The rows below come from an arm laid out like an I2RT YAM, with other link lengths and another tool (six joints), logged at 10 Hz.
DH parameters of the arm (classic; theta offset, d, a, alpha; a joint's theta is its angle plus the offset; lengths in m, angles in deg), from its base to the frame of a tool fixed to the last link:
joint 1: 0 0.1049 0.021 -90
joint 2: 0 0 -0.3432 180
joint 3: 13.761 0 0.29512 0
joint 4: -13.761 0.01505 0.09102 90
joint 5: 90 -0.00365 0 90
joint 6: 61 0.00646 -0.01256 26.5
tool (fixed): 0 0.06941 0 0
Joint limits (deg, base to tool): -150..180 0..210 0..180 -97..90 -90..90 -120..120
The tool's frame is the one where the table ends.
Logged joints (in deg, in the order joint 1, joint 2, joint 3, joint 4, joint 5, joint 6), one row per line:
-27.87, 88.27, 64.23, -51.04, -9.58, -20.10
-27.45, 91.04, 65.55, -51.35, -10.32, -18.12
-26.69, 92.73, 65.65, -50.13, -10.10, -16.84
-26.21, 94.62, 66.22, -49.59, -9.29, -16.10
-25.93, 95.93, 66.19, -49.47, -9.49, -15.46
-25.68, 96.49, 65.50, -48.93, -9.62, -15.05
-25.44, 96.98, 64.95, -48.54, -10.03, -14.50
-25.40, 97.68, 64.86, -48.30, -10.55, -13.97
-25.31, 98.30, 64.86, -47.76, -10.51, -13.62
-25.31, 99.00, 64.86, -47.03, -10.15, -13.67
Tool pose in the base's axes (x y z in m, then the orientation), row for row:
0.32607, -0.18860, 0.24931, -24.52, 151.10, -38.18
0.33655, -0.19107, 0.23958, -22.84, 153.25, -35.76
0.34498, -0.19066, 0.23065, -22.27, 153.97, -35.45
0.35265, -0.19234, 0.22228, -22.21, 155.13, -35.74
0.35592, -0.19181, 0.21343, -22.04, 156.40, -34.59
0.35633, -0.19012, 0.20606, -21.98, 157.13, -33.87
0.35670, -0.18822, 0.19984, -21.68, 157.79, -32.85
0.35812, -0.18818, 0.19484, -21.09, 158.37, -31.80
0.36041, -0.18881, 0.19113, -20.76, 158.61, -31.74
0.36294, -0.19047, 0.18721, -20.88, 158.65, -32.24
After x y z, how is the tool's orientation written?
As a rotation vector, in degrees.
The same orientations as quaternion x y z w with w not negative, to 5 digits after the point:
-0.15250, 0.93978, -0.23746, 0.19281
-0.14123, 0.94763, -0.22112, 0.18210
-0.13736, 0.94966, -0.21865, 0.17743
-0.13623, 0.95152, -0.21922, 0.16732
-0.13457, 0.95497, -0.21120, 0.15912
-0.13386, 0.95692, -0.20627, 0.15441
-0.13178, 0.95914, -0.19968, 0.15105
-0.12803, 0.96138, -0.19304, 0.14865
-0.12591, 0.96200, -0.19251, 0.14711
-0.12655, 0.96154, -0.19540, 0.14579

